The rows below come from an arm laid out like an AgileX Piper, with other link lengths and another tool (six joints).
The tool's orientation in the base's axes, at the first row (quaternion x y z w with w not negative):
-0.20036, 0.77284, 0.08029, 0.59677
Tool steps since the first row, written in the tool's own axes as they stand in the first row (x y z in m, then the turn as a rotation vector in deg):
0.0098, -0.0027, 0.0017, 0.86, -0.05, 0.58
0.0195, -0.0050, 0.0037, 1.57, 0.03, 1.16
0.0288, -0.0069, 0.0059, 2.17, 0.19, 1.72
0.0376, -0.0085, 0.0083, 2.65, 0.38, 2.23
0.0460, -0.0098, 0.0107, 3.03, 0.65, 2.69
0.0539, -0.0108, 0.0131, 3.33, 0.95, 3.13
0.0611, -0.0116, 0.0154, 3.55, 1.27, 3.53
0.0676, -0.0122, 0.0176, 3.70, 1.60, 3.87
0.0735, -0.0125, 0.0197, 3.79, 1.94, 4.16
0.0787, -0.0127, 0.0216, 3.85, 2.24, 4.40
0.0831, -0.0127, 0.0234, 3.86, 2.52, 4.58
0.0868, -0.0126, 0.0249, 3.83, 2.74, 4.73
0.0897, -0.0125, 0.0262, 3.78, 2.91, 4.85
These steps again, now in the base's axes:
0.0006, -0.0039, -0.0095, 0.36, -0.02, -0.97
0.0013, -0.0074, -0.0191, 0.69, 0.11, -1.82
0.0021, -0.0103, -0.0283, 1.00, 0.33, -2.57
0.0030, -0.0127, -0.0372, 1.28, 0.59, -3.19
0.0040, -0.0148, -0.0457, 1.50, 0.92, -3.71
0.0049, -0.0166, -0.0538, 1.71, 1.29, -4.15
0.0057, -0.0180, -0.0612, 1.89, 1.67, -4.51
0.0066, -0.0191, -0.0680, 2.03, 2.07, -4.78
0.0074, -0.0199, -0.0741, 2.13, 2.46, -4.98
0.0081, -0.0205, -0.0796, 2.21, 2.81, -5.14
0.0087, -0.0208, -0.0843, 2.25, 3.12, -5.23
0.0093, -0.0209, -0.0883, 2.31, 3.38, -5.27
0.0098, -0.0210, -0.0914, 2.35, 3.59, -5.28

